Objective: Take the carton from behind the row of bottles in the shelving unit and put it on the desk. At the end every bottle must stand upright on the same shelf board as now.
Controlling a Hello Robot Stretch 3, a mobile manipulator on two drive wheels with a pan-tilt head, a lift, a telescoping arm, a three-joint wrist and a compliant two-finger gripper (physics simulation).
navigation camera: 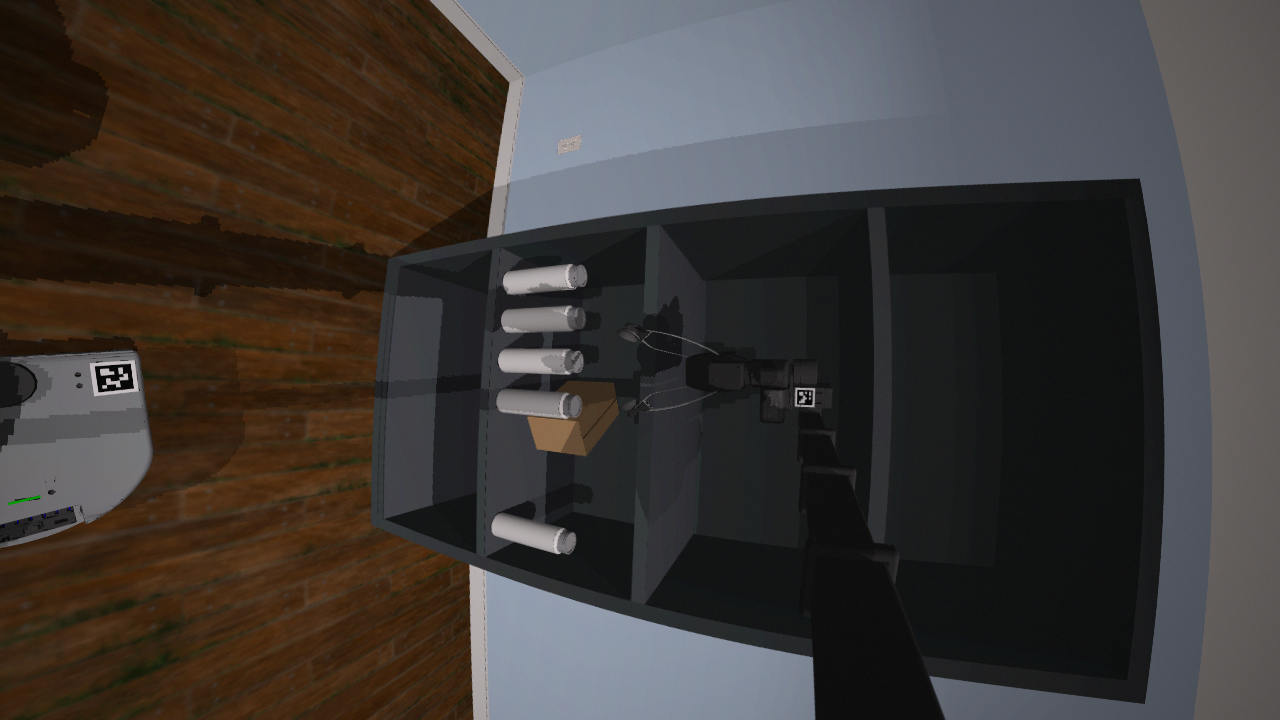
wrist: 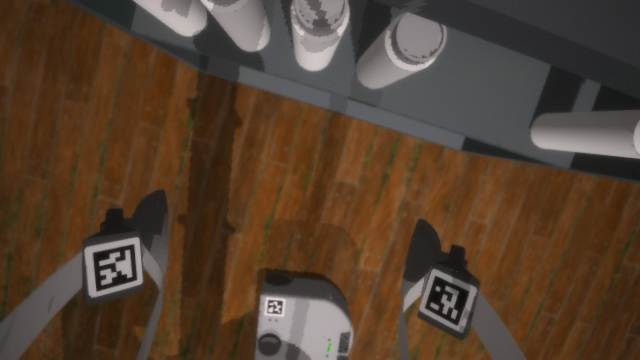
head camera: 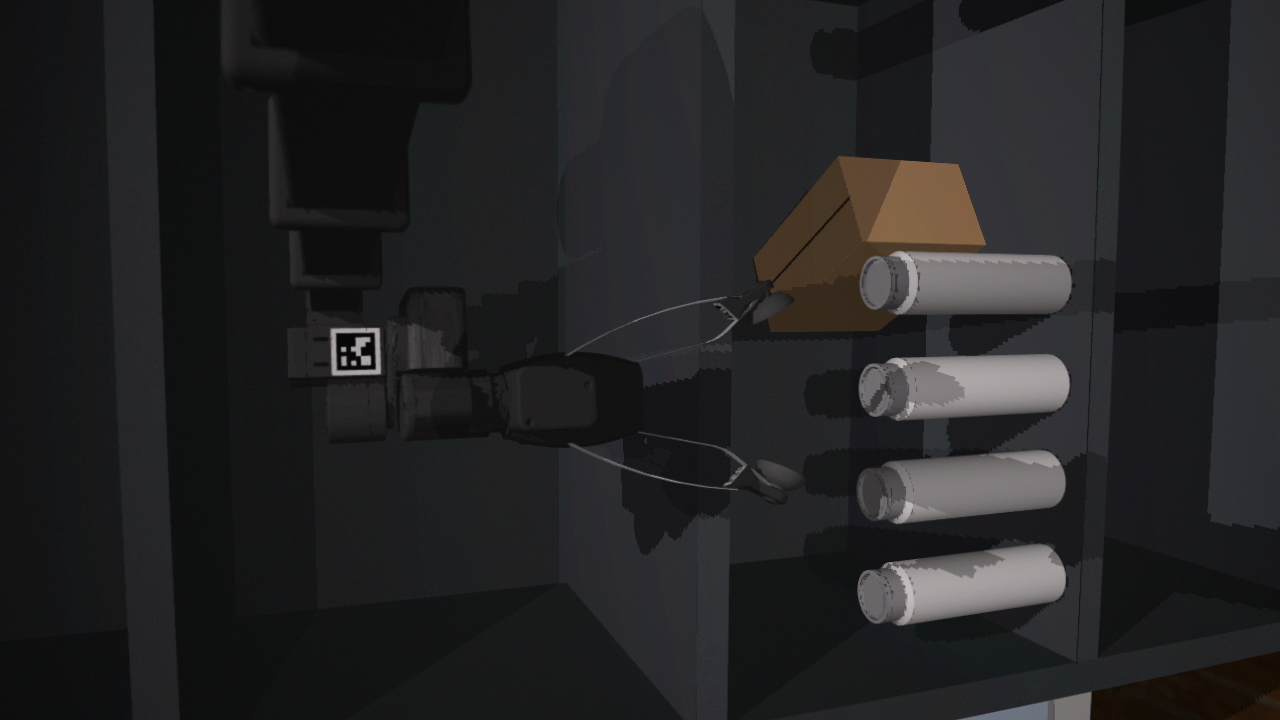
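Pixels of known places: gripper, fingertip midpoint: (navigation camera: 618,369) (wrist: 291,233) (head camera: 796,390); robot's base, link origin: (navigation camera: 3,382) (wrist: 274,316).
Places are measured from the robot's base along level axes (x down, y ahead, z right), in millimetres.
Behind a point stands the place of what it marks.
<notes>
The brown carton (head camera: 921,201) @[x -612, y -260, z 925 mm] (navigation camera: 559,436) @[x -636, y -259, z 925 mm] stands behind the row, partly hidden by one bottle (head camera: 989,284) @[x -650, y -130, z 779 mm] (navigation camera: 537,403) @[x -675, y -129, z 780 mm] and partly in the wide gap beside it. Several white bottles (head camera: 984,385) @[x -655, y -26, z 795 mm] (navigation camera: 539,361) @[x -676, y -25, z 795 mm] (wrist: 405,50) @[x -764, y -123, z 795 mm] stand upright on the same board; one (navigation camera: 534,533) @[x -679, y -456, z 722 mm] (wrist: 585,132) @[x -664, y -444, z 744 mm] stands apart beyond the gap. My gripper (head camera: 771,392) @[x -965, y -22, z 645 mm] (navigation camera: 633,369) @[x -965, y -22, z 645 mm] (wrist: 291,233) @[x -965, y -22, z 645 mm] is open, points down and has nothing between its fingers. Its tips show above the caps of the bottles; one overlaps the carton's edge in the head view. The carton and the desk do not show in the wrist view.
The dark shelving unit (head camera: 714,537) @[x -974, y 102, z 794 mm] (navigation camera: 879,358) @[x -1426, y -6, z 775 mm] has a board above the bottles, which shows beside the fingers. My arm (navigation camera: 859,608) @[x -1296, y -83, z 206 mm] extends across the upper compartment's front. My base (navigation camera: 80,429) @[x -160, y -88, z 77 mm] (wrist: 305,320) @[x -160, y -102, z 93 mm] stands on the wooden floor (navigation camera: 295,340) @[x 0, y 50, z 520 mm] (wrist: 310,190) @[x -1, y -77, z 483 mm]. A blue wall (navigation camera: 760,134) @[x -1191, y 734, z 1379 mm] is behind the unit.
</notes>
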